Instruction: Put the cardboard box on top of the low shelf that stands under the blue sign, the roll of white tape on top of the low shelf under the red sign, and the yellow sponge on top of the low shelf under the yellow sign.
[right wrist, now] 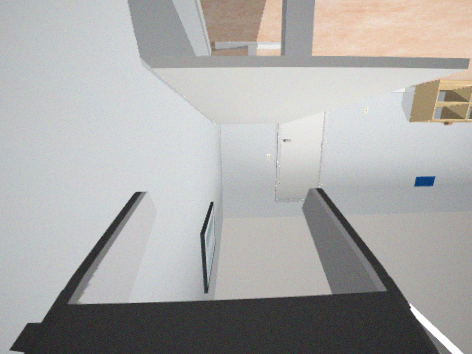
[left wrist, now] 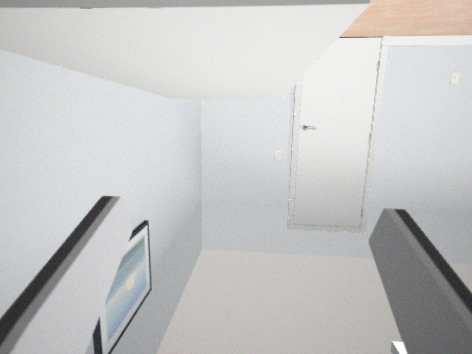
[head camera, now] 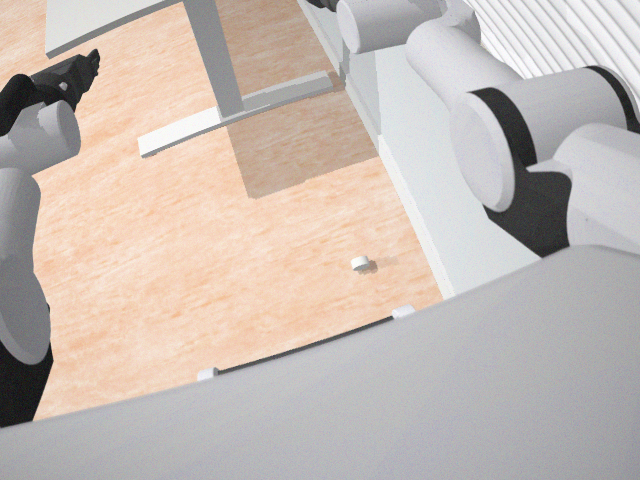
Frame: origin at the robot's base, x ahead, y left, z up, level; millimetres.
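Seen in the pictures: left gripper, fingertip midpoint: (left wrist: pixel 249 218) (head camera: pixel 66 67); right gripper, fingertip midpoint: (right wrist: pixel 230 200).
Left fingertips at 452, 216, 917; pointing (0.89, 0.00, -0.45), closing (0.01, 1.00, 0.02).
Offsets run from my left fingertips to a thing's top centre, as dx, dy, dz. "*": to the spot under its first point. Level surfaces: height alone.
The roll of white tape @[-182, -434, -867] (head camera: pixel 360 263) lies on the floor in the head view, between the robot's body and the desk's foot. My left gripper (head camera: pixel 94 63) (left wrist: pixel 249 218) is open and empty, raised near the desk's corner, far from the tape. My right gripper (right wrist: pixel 230 200) is open and empty; in the head view a dark part of it shows at the top edge. In the right wrist view, which is upside down, a low wooden shelf (right wrist: pixel 424 102) stands under the blue sign (right wrist: pixel 424 181). A small brown thing (right wrist: pixel 448 123) at its top is too small to identify. The sponge does not show.
A desk top @[dz -197] (head camera: pixel 103 23) (left wrist: pixel 200 50) (right wrist: pixel 280 90) stands ahead, with a grey leg @[* +438, -218, -571] (head camera: pixel 214 56) and a long foot (head camera: pixel 178 131). A pale wall (head camera: pixel 413 139) runs close along the right side, below white blinds (head camera: pixel 542 36). A door (left wrist: pixel 335 135) (right wrist: pixel 300 160) is at the far end.
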